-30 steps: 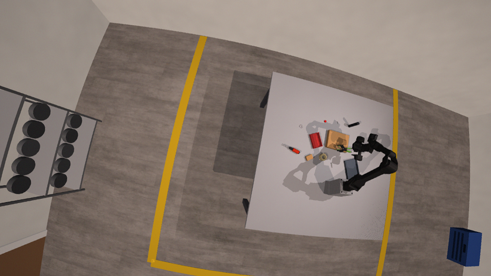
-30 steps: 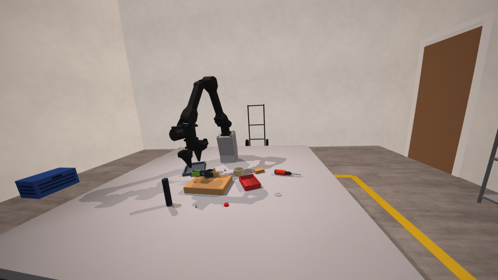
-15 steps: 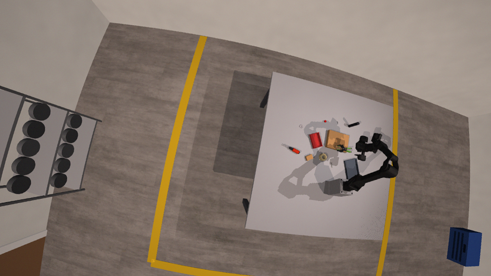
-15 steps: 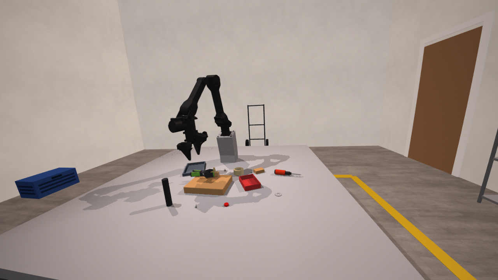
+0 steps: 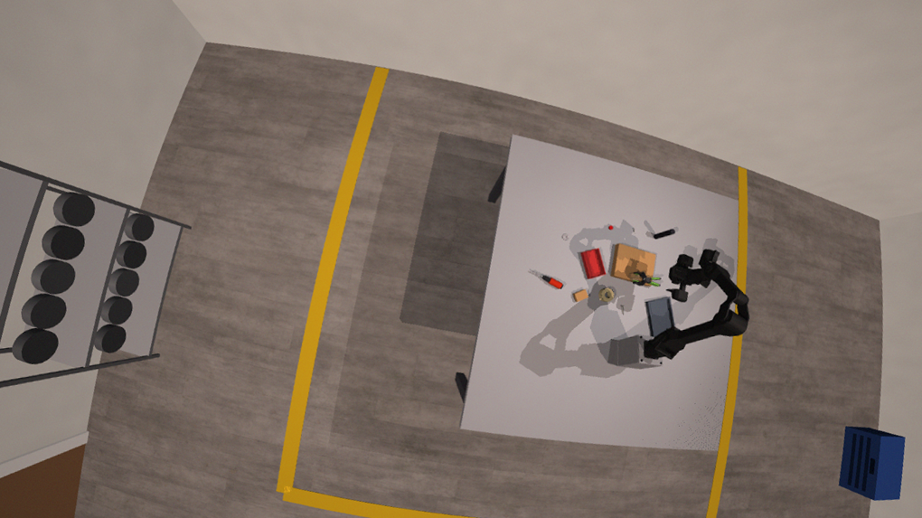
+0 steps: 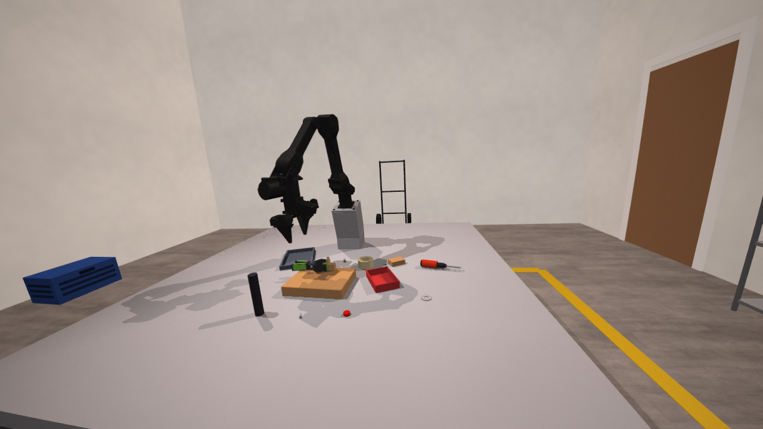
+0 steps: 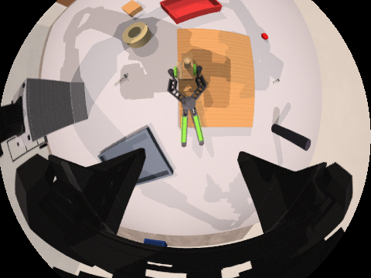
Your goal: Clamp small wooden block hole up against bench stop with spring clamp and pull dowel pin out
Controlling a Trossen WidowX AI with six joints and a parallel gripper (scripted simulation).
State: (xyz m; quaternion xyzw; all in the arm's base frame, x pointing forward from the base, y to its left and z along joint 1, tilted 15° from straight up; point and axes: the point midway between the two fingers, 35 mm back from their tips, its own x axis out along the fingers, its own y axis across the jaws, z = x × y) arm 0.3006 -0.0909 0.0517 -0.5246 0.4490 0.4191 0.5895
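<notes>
The dowel pin lies 100 mm to the left of my hand and 130 mm below it. From my hand the other things lie so: bench stop (10 mm behind, 100 mm to the left, 140 mm below); wooden board (60 mm ahead, 100 mm to the left, 170 mm below); small wooden block (100 mm to the left, 140 mm below).
</notes>
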